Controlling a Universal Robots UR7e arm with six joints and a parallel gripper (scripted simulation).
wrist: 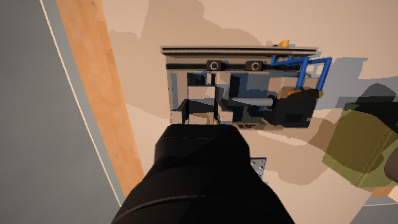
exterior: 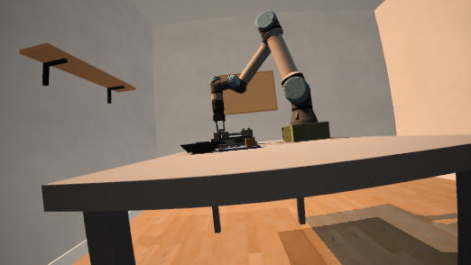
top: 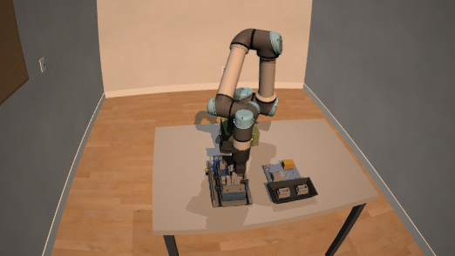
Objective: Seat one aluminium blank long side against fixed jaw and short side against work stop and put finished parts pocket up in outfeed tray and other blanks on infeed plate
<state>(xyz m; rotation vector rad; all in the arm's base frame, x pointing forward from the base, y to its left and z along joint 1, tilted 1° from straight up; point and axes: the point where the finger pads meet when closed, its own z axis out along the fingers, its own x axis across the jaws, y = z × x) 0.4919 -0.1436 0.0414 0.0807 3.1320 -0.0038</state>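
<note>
Now: hand 7 cm past the vise and 9 cm above it. The rest, counted from my hand: brass blank (15 cm behind, 35 cm to the left, 10 cm below).
</note>
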